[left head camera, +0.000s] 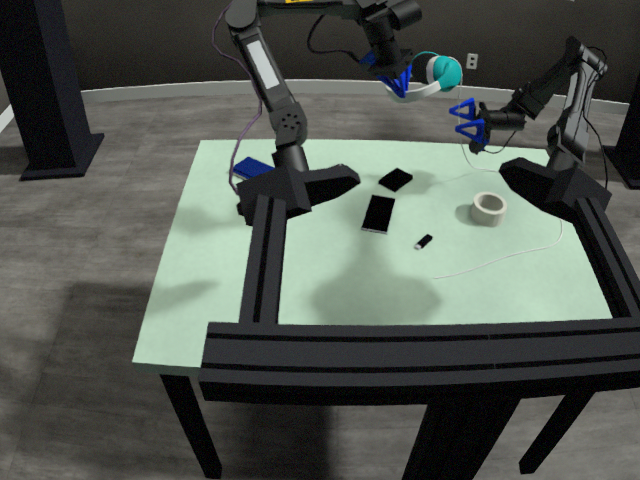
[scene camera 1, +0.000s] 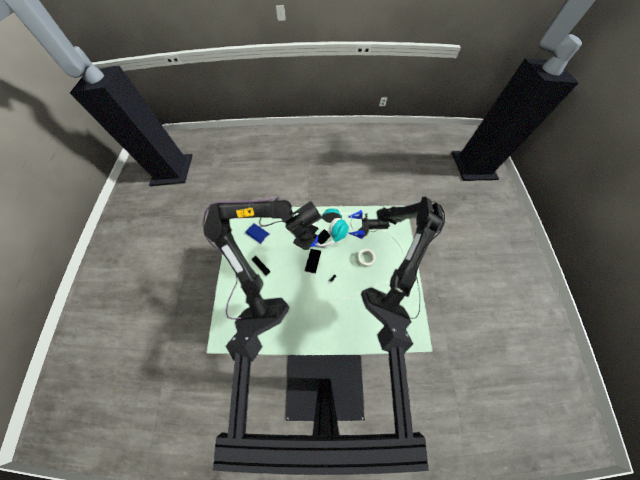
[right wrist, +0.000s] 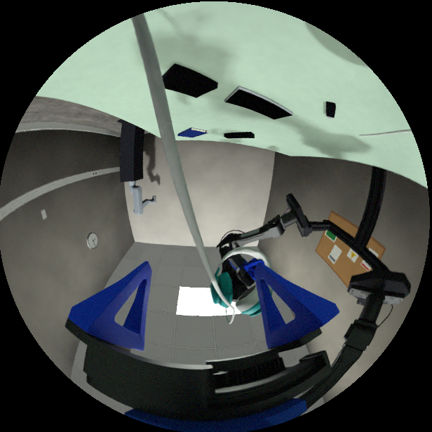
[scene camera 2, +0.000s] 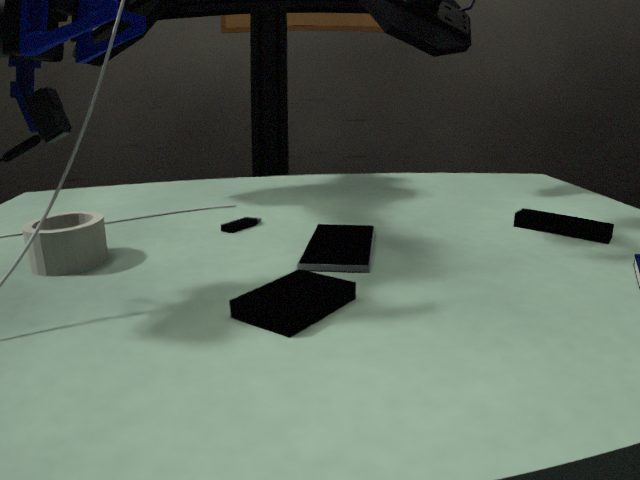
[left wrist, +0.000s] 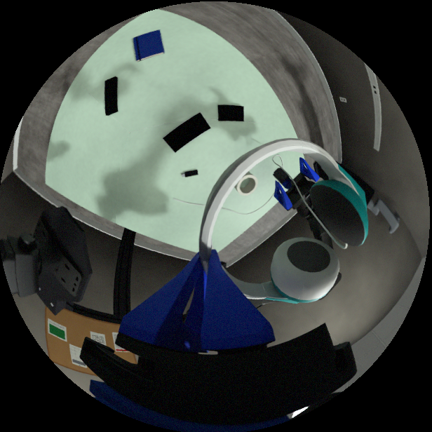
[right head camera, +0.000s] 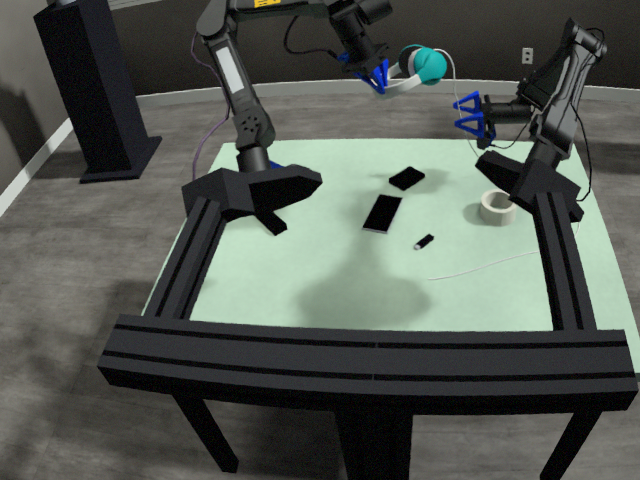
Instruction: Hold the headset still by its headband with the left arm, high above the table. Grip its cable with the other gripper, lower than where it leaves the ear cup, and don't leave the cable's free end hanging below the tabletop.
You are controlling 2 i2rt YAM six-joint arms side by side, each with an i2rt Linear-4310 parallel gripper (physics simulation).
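Frame: origin at the left arm's base, x back, y up, z left, level; centimetres.
Seen in the pictures: left gripper, between the fingertips: (left head camera: pixel 403 96) (scene camera 1: pixel 315 244) (right head camera: pixel 384 92); right gripper, between the fingertips: (left head camera: pixel 451 119) (scene camera 1: pixel 348 225) (scene camera 2: pixel 133 17) (right head camera: pixel 453 114); left arm's base, origin of its link: (scene camera 1: pixel 260 313) (scene camera 2: pixel 419 3); right arm's base, origin of its link: (scene camera 1: pixel 387 306).
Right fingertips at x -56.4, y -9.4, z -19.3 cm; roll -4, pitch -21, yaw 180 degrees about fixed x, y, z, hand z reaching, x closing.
Note:
Pixels of each thing's top centre, then the offset from my right fingertips to it. "pt": a spot on its surface instead. Level surfaces: height alone.
- table, height of its surface: dy -24.8 cm
- thin pale cable, a spot on its surface: (scene camera 2: pixel 62 180) (left head camera: pixel 465 156) pt dx -4.8, dy -13.5, dz -4.8 cm
- cable's free end, a spot on its surface: (scene camera 2: pixel 232 206) (right head camera: pixel 431 278) (left head camera: pixel 436 277) pt dx +34.6, dy -24.7, dz -7.2 cm
- beige tape roll, centre of its top: (scene camera 2: pixel 62 221) (right head camera: pixel 499 200) (left head camera: pixel 490 202) (scene camera 1: pixel 367 256) dx +5.1, dy -20.0, dz -15.4 cm
- phone, centre of its top: (scene camera 2: pixel 340 241) (right head camera: pixel 383 211) (left head camera: pixel 379 212) (scene camera 1: pixel 313 260) dx +17.5, dy -24.0, dz +13.7 cm
- black box, centre of its top: (scene camera 2: pixel 294 291) (right head camera: pixel 406 176) (left head camera: pixel 396 177) (scene camera 1: pixel 323 236) dx +0.8, dy -23.3, dz +13.9 cm
- USB stick, centre of its top: (scene camera 2: pixel 242 220) (right head camera: pixel 423 240) (left head camera: pixel 423 240) dx +23.9, dy -23.9, dz -0.8 cm
- blue book, centre of its top: (left head camera: pixel 255 170) (scene camera 1: pixel 257 232) dx +13.5, dy -23.6, dz +54.1 cm
- black bar, centre of its top: (scene camera 2: pixel 564 217) (right head camera: pixel 266 214) (scene camera 1: pixel 260 265) dx +31.9, dy -22.8, dz +41.7 cm
The white and teal headset (left head camera: pixel 447 73) (right head camera: pixel 430 66) (scene camera 1: pixel 339 229) hangs high above the table (left head camera: pixel 180 248). My left gripper (left head camera: pixel 403 95) (right head camera: pixel 383 91) (left wrist: pixel 208 255) is shut on its white headband (left wrist: pixel 290 145). The thin pale cable (left head camera: pixel 467 156) (scene camera 2: pixel 62 180) (left wrist: pixel 311 209) (right wrist: pixel 175 170) drops from an ear cup to the tabletop. My right gripper (left head camera: pixel 453 119) (right head camera: pixel 455 114) (left wrist: pixel 289 168) (right wrist: pixel 203 269) is open below the headset, its fingertips close to the cable. The right wrist view shows the cable crossing the gap between the fingers; its exact depth is unclear. The cable's free end (left head camera: pixel 436 277) (right head camera: pixel 431 279) (scene camera 2: pixel 232 206) lies on the table.
A beige tape roll (left head camera: pixel 485 218) (scene camera 2: pixel 77 253) stands at the table's right. A phone (left head camera: pixel 378 214), a black box (left head camera: pixel 395 179) (scene camera 2: pixel 289 304) and a USB stick (left head camera: pixel 423 241) lie mid-table. A blue book (scene camera 1: pixel 256 233) and a black bar (scene camera 1: pixel 261 265) lie at the left.

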